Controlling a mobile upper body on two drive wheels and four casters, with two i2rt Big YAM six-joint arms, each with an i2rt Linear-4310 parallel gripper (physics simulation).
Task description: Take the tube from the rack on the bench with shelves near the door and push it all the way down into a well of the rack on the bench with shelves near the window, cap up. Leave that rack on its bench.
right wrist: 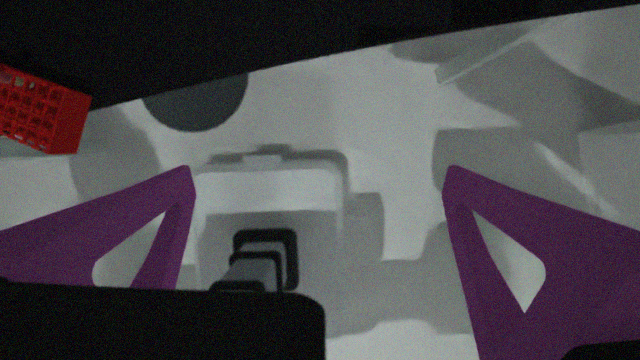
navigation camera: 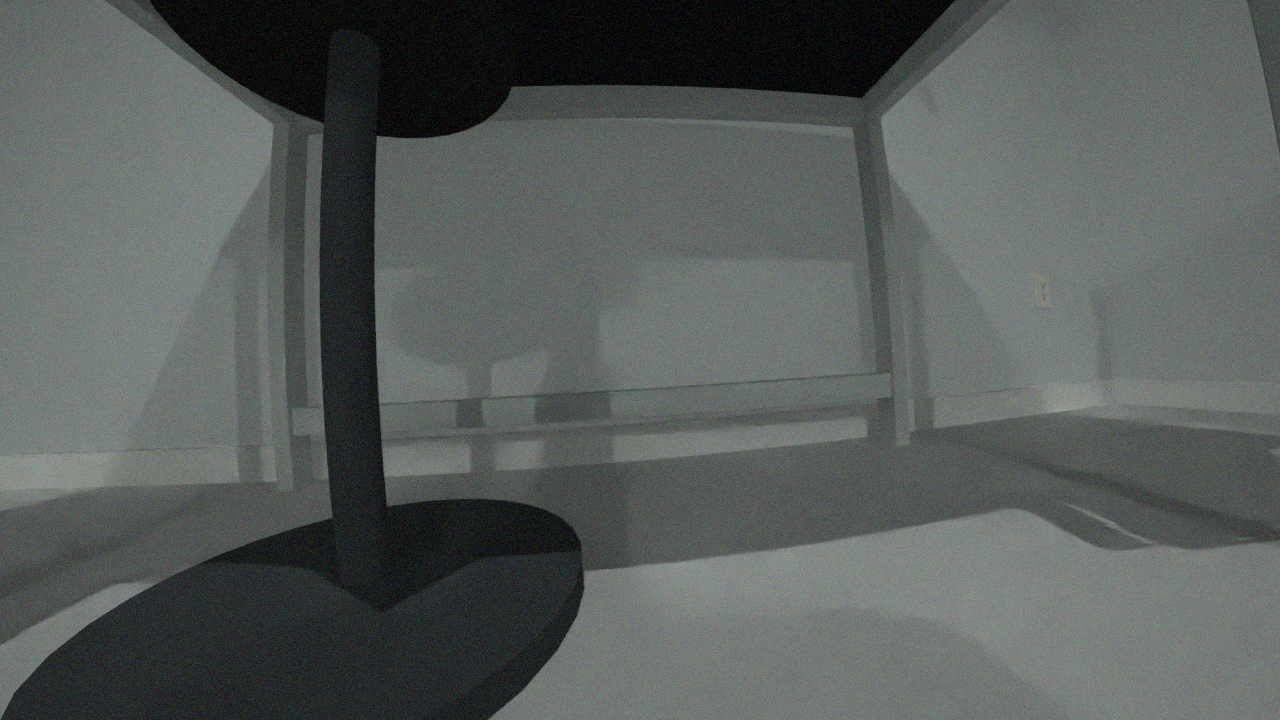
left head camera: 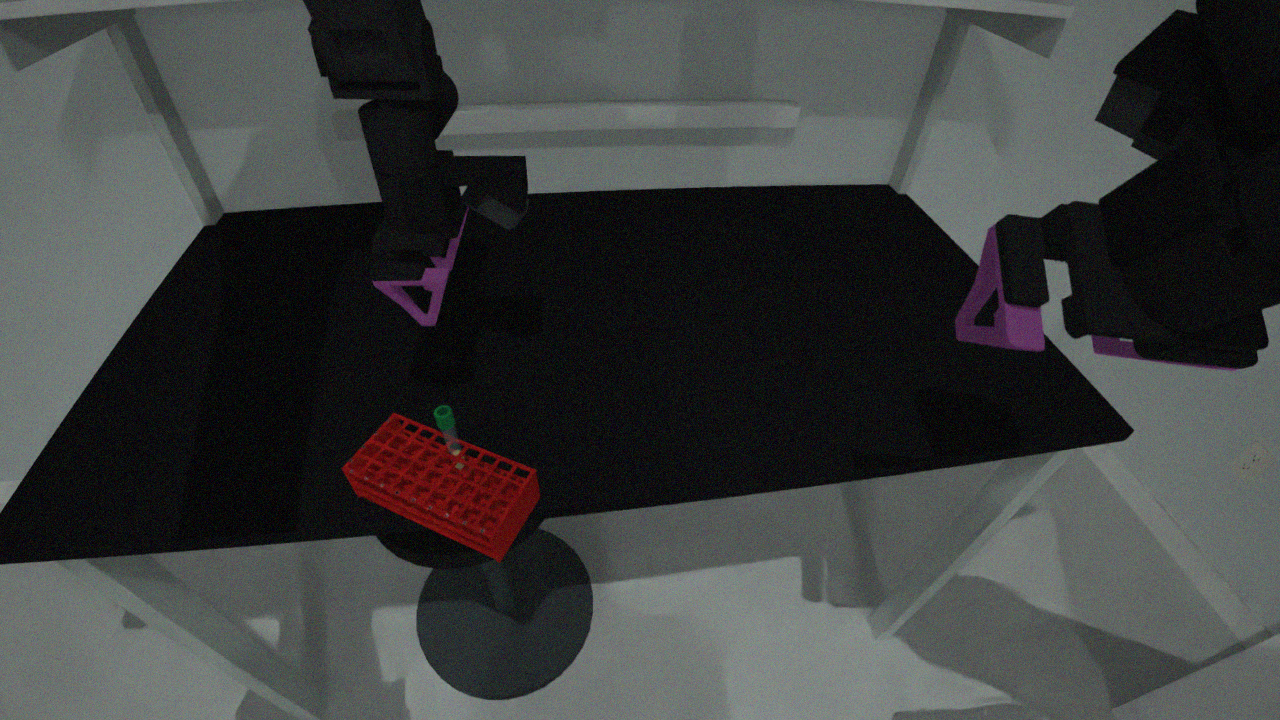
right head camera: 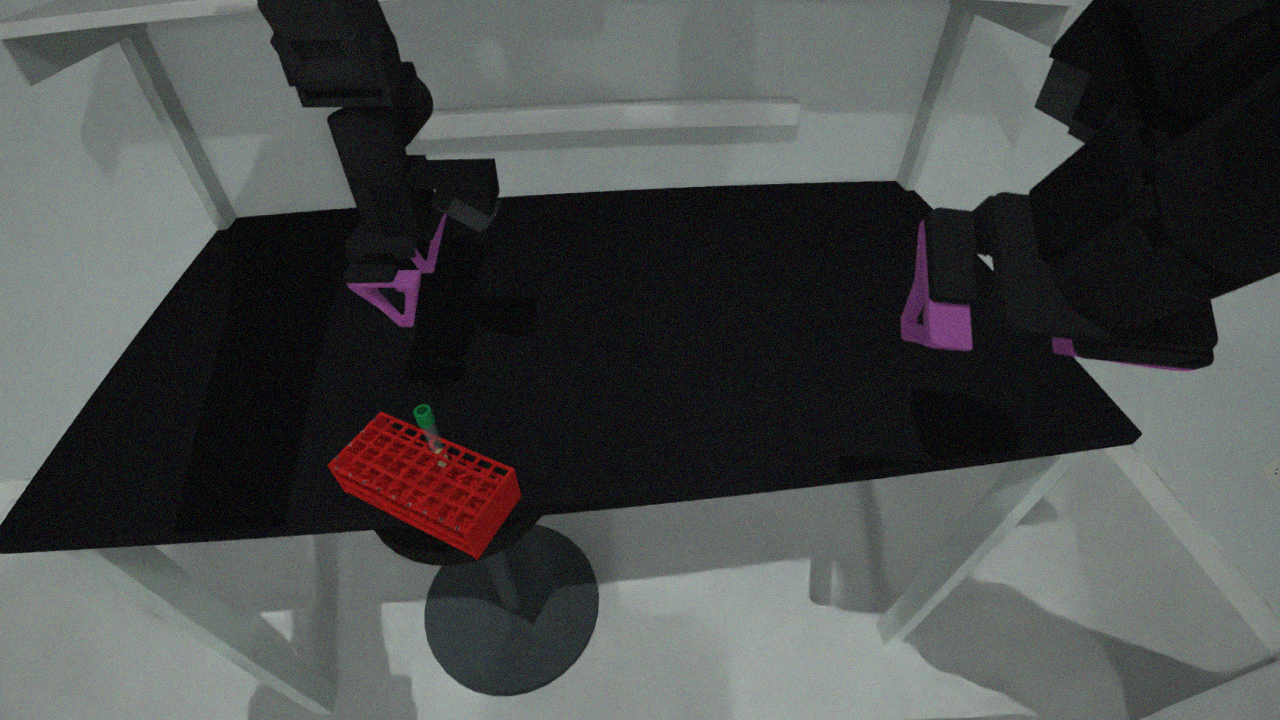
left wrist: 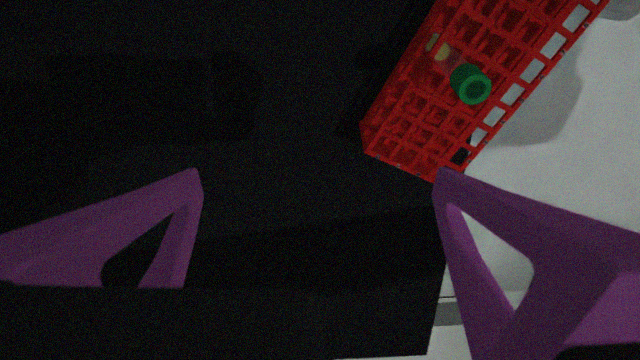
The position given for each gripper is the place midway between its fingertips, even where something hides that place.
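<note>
The left gripper appears in the right head camera view [right head camera: 417,297], in the left head camera view [left head camera: 437,296] and in the left wrist view [left wrist: 317,181], while the right gripper is visible at [right head camera: 980,335]. A tube with green cap [left head camera: 443,414] is here, and the right head camera view [right head camera: 423,414] and the left wrist view [left wrist: 472,86] show the tube with green cap too. The scene also includes a red tube rack [left head camera: 484,510], which appears in the right head camera view [right head camera: 465,508] and in the left wrist view [left wrist: 417,122] as well. In the navigation camera view the tube with green cap is out of frame. The red tube rack is out of frame in the navigation camera view.
</note>
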